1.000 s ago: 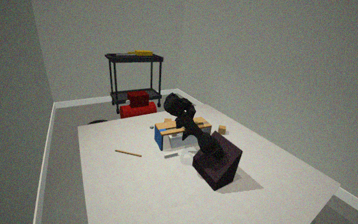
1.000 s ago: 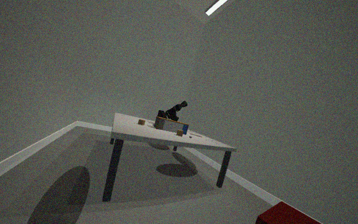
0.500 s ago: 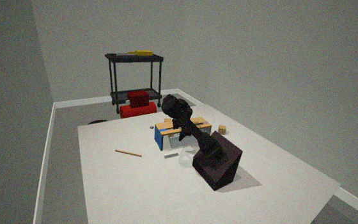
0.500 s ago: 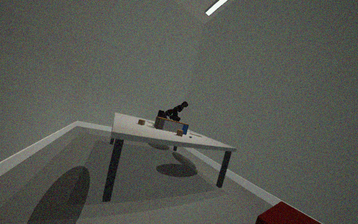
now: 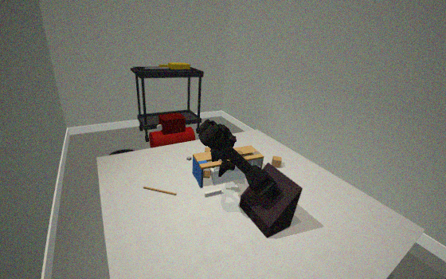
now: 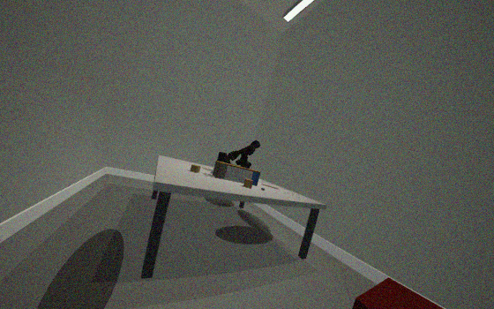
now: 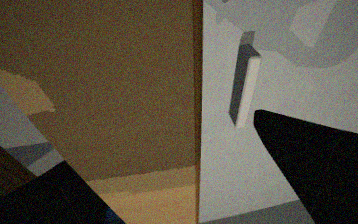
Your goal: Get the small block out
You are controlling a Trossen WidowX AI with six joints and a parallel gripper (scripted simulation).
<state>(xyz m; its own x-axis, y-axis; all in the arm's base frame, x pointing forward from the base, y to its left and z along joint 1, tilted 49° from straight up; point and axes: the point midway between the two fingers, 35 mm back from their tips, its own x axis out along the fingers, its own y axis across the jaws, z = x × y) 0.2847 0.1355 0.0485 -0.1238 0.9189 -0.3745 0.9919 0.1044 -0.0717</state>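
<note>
My gripper tip is now 10 mm short of the tan block, 40 mm to the right of it and 40 mm above it. The rest, counted from my gripper tip: thin wooden stick: 40 mm ahead, 290 mm to the left, 80 mm below; box: 40 mm ahead, 110 mm to the right, 20 mm below.
</note>
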